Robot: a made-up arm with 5 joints. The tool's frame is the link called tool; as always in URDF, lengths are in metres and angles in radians. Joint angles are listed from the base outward. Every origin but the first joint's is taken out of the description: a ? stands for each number. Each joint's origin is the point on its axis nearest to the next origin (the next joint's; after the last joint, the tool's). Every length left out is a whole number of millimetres.
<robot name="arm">
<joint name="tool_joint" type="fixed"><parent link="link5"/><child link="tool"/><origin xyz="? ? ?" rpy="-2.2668 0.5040 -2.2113"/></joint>
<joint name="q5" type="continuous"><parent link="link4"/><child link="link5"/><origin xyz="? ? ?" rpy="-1.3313 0.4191 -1.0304"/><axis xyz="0 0 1"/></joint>
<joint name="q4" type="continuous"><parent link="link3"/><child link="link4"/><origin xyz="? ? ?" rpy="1.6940 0.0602 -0.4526"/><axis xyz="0 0 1"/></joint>
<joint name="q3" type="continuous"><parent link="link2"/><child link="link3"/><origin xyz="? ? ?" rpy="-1.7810 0.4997 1.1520"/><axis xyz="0 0 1"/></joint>
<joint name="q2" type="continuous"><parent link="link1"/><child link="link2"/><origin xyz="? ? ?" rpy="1.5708 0.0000 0.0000"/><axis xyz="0 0 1"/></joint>
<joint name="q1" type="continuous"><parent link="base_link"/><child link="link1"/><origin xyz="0.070 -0.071 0.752" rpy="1.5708 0.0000 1.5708"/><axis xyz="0 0 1"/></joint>
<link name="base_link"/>
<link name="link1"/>
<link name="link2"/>
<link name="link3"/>
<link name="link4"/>
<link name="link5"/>
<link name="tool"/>
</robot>
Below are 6 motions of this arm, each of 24 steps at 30 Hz.
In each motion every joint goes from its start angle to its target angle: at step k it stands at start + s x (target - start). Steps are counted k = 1, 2, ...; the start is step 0. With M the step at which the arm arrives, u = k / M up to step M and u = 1 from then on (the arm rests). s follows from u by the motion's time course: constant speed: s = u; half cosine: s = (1 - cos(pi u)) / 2; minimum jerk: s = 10 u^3 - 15 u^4 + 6 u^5.
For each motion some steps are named. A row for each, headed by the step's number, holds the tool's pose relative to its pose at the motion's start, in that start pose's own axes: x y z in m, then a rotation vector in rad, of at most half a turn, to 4 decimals.
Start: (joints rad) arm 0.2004 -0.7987 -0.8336 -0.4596 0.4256
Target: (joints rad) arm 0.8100 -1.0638 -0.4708 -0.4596 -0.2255
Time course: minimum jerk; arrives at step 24
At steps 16, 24:
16: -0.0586 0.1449 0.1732 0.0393 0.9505 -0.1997
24: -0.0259 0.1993 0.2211 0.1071 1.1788 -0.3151

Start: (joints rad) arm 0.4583 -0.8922 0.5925 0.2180 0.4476
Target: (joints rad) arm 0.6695 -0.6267 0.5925 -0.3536 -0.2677
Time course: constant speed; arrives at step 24
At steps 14, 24:
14: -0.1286 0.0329 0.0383 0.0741 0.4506 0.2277
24: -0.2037 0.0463 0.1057 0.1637 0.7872 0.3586

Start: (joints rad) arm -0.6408 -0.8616 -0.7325 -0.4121 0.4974
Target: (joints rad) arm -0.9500 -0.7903 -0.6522 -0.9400 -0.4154
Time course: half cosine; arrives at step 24
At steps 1, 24:
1: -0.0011 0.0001 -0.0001 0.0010 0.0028 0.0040
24: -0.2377 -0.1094 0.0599 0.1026 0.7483 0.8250

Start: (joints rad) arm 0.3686 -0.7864 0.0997 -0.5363 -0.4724
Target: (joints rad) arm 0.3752 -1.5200 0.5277 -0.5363 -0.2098
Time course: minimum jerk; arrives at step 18
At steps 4, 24:
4: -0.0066 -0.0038 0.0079 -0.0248 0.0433 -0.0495
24: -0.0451 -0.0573 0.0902 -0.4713 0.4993 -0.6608

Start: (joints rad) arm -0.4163 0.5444 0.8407 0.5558 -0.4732
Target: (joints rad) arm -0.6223 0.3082 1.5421 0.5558 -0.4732
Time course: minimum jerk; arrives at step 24
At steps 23, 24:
23: 0.1324 -0.1043 -0.0755 -0.4502 0.0410 -0.6873
24: 0.1324 -0.1045 -0.0755 -0.4506 0.0410 -0.6877

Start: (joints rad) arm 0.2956 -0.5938 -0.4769 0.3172 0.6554
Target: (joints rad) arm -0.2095 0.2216 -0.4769 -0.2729 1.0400
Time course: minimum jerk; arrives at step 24
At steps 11, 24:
11: 0.0199 0.0034 -0.0289 0.1179 -0.1544 -0.0795
24: 0.0456 0.0307 -0.0429 0.2396 -0.2940 -0.2971

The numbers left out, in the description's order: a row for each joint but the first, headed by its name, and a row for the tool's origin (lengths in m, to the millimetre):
tool: -0.254 0.096 0.000
q5: 0.117 0.023 0.000
q4: 0.102 0.213 0.000
q3: -0.010 0.125 0.000
q2: -0.036 -0.018 0.000

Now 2 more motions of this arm.
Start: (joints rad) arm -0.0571 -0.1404 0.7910 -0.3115 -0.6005
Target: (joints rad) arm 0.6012 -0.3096 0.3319 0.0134 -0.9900
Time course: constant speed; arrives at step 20
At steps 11, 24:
11: 0.0989 0.0068 -0.0432 0.0296 -0.2972 0.1078
24: 0.1764 -0.0086 -0.0699 -0.0268 -0.4825 0.2000

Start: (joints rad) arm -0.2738 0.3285 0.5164 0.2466 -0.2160
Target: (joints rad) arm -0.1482 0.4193 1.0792 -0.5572 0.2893
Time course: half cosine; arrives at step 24
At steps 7, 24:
7: 0.0187 -0.0258 -0.0088 -0.1596 0.0407 -0.1459
24: 0.0313 -0.1116 0.0392 -0.7574 0.3452 -0.5810

